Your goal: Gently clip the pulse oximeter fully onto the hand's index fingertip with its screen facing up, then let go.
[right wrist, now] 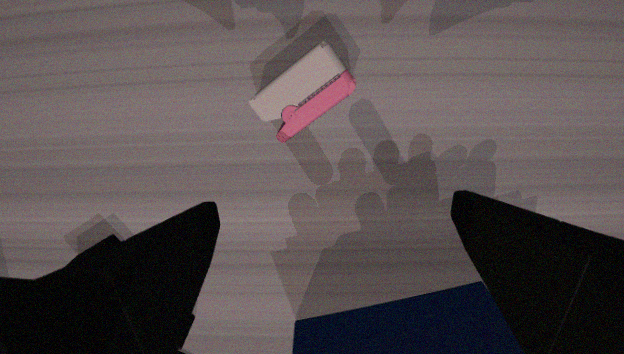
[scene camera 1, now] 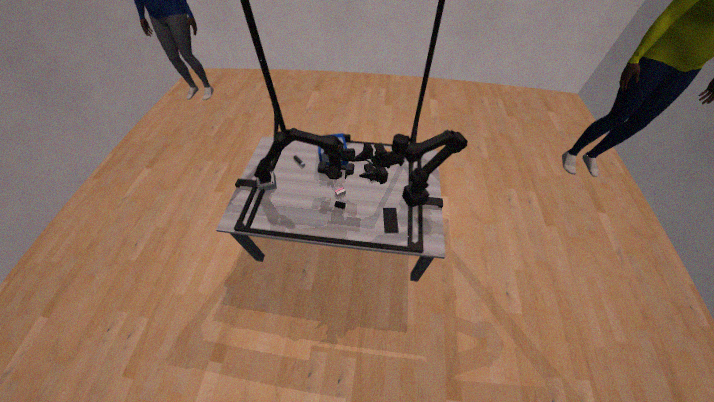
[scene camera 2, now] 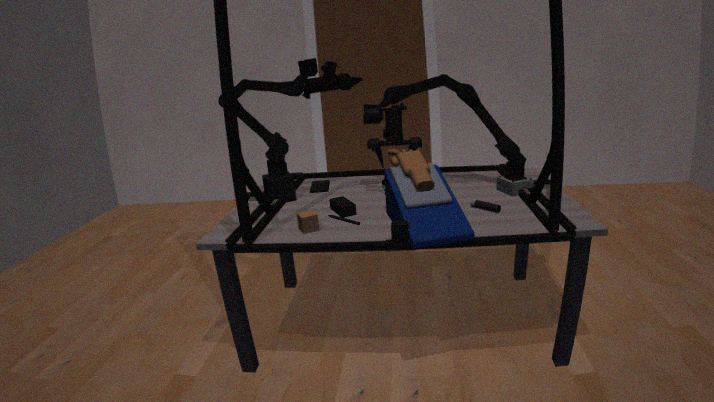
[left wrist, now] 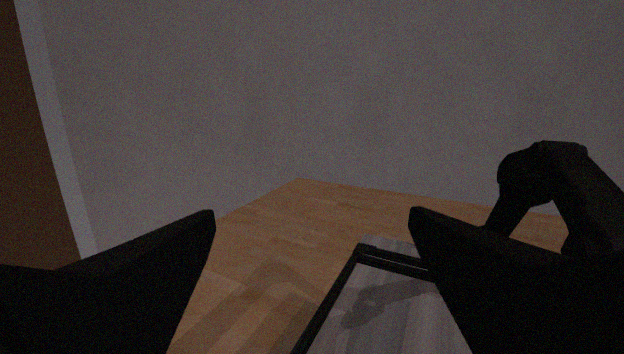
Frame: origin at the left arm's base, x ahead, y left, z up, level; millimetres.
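Seen in the pictures: left gripper, fingertip midpoint: (scene camera 1: 355,168) (scene camera 2: 357,79) (left wrist: 313,218); right gripper, fingertip midpoint: (right wrist: 335,208); left arm's base at its link origin: (scene camera 1: 416,190) (scene camera 2: 277,175); right arm's base at its link origin: (scene camera 1: 265,178) (scene camera 2: 515,178).
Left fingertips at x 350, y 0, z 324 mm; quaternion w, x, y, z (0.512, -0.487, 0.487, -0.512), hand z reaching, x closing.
Note:
Pixels of each thing's top centre, then the offset from my left fingertips to it. "spot": a spot on its surface instead.
- white pulse oximeter at its top centre: (right wrist: 302,96) (scene camera 1: 340,190) dy -199, dx +21, dz -387 mm
- tan hand at a spot on its surface: (scene camera 2: 415,167) spot: dy -467, dx -36, dz -260 mm
- black block at its top centre: (scene camera 2: 342,201) (scene camera 1: 371,169) dy -272, dx -202, dz -384 mm
- pen at its top centre: (scene camera 2: 342,217) dy -351, dx -234, dz -410 mm
- tan cube at its top centre: (scene camera 2: 307,213) dy -366, dx -349, dz -369 mm
- dark cylinder at its top centre: (scene camera 2: 485,201) (scene camera 1: 298,159) dy -529, dx +184, dz -392 mm
- dark flat slab at its top centre: (scene camera 2: 319,185) (scene camera 1: 390,219) dy +68, dx -169, dz -411 mm
- small black object at its top centre: (scene camera 1: 339,203) dy -113, dx +53, dz -387 mm
The pink and white pulse oximeter (scene camera 1: 340,191) (right wrist: 300,95) lies on the table on its side, with a white face and pink edge showing in the right wrist view. It does not show in scene camera 2. The tan hand (scene camera 2: 415,167) rests on a grey pad on a blue wedge (scene camera 2: 440,225) (right wrist: 400,322); its index fingertip cannot be made out. My right gripper (right wrist: 335,208) is open and empty, pointing down just beyond the hand's finger end, above the table; the oximeter is ahead of its fingers. My left gripper (scene camera 2: 357,80) (left wrist: 313,218) is open and empty, raised high and roughly level.
A black block (scene camera 2: 342,206), a pen (scene camera 2: 344,219) and a tan cube (scene camera 2: 308,221) lie left of the wedge in scene camera 2. A dark cylinder (scene camera 1: 299,161) (scene camera 2: 486,206), a dark flat slab (scene camera 1: 390,220) (scene camera 2: 320,186) and a small black object (scene camera 1: 340,205) are also on the table.

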